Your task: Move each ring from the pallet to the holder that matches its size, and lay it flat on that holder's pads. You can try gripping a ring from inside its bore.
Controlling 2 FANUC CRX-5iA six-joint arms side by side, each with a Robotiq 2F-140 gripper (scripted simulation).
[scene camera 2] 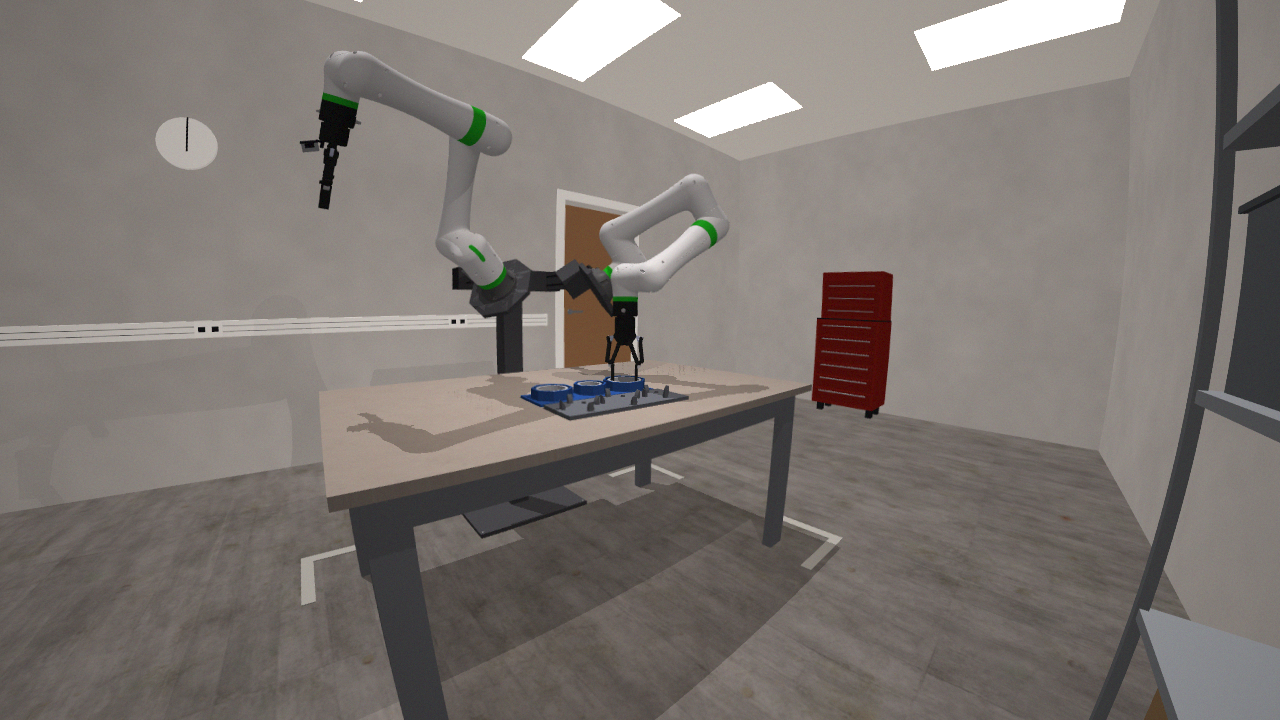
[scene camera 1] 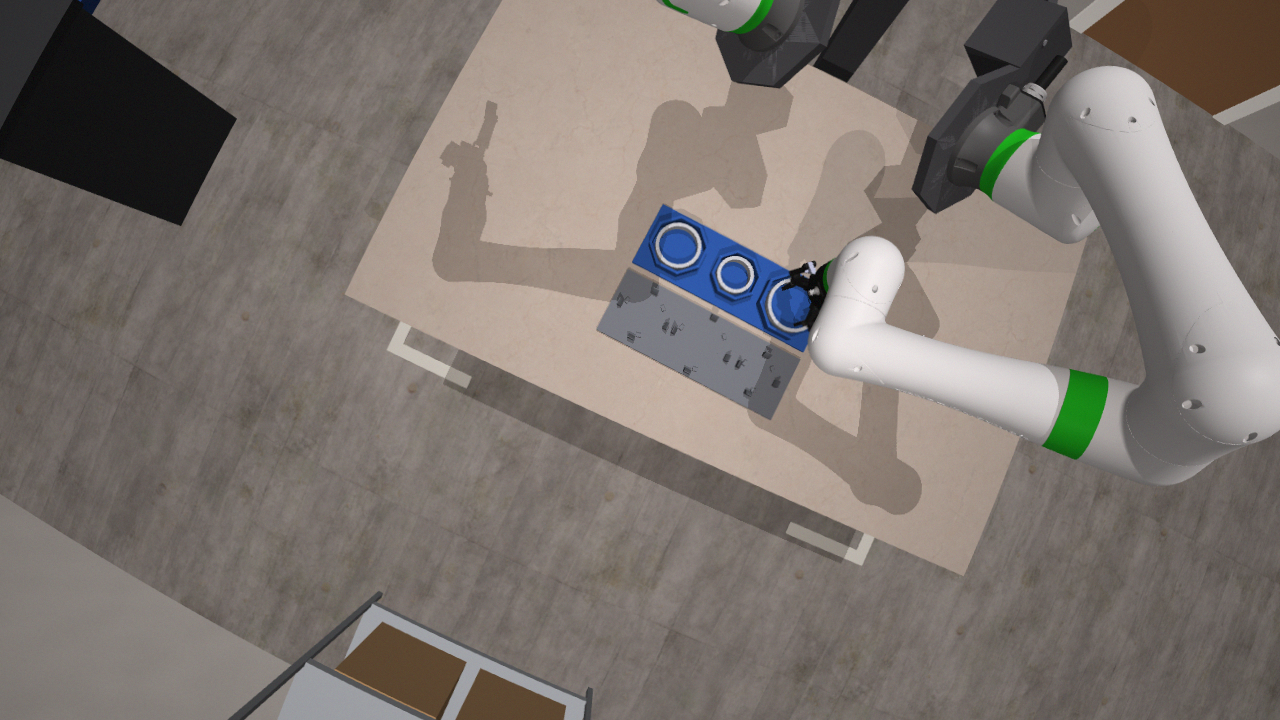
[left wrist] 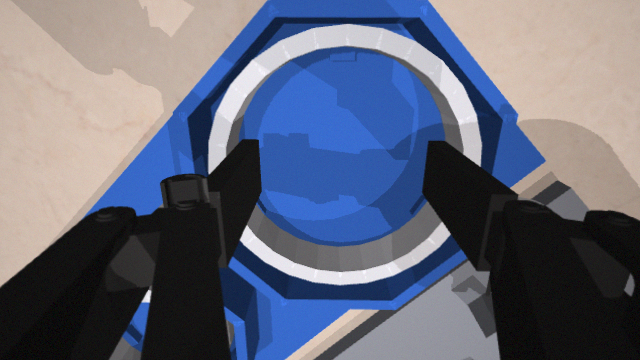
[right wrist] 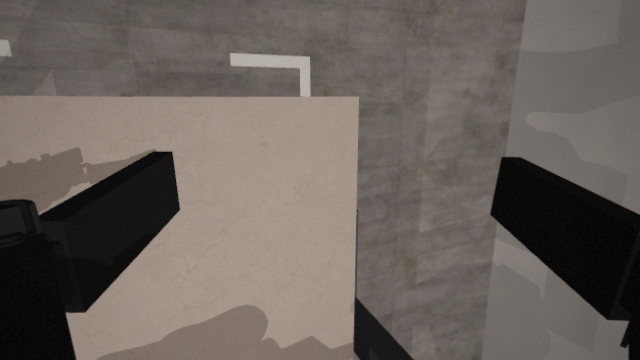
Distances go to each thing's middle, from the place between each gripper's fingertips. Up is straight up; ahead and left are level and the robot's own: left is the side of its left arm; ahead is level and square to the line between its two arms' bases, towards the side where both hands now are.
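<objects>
Left hand (scene camera 2: 624, 381): 5 cm above the grey holder plate (scene camera 1: 699, 344), 19 cm short of it and 14 cm to the left of it. Blue pallet (scene camera 1: 702, 282), from my left hand: 4 cm below, 2 cm ahead, 15 cm to the right.
Right gripper (scene camera 2: 323, 203): 61 cm above the blue pallet, 14 cm short of it and 82 cm to the right of it. Grey holder plate, from my right hand: 62 cm below, 32 cm ahead, 84 cm to the left.
</objects>
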